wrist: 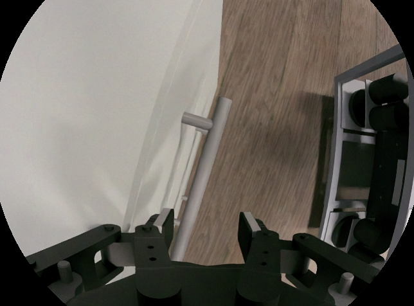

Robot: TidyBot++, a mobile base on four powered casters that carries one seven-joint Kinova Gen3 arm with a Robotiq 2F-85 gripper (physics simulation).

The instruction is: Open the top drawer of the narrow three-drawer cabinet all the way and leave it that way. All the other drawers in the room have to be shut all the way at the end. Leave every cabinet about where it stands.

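A white cabinet [90, 110] fills the left of the wrist view, seen steeply from above. A grey bar handle [207, 160] stands off its right-hand face on a short post and runs down toward the gripper. Small parts of lower fittings show beneath it. The view does not show clearly which drawer the handle belongs to or how far that drawer is out. My gripper [206, 223] is partly open and holds nothing. In this view the lower part of the bar passes between the fingers, close to the left finger; whether it lies at fingertip depth is unclear.
The robot's mobile base [336, 165], a grey frame with black casters and a dark centre part, is at the right edge. Wood-plank floor [270, 115] runs between the cabinet and the base, with a shadow beside the base.
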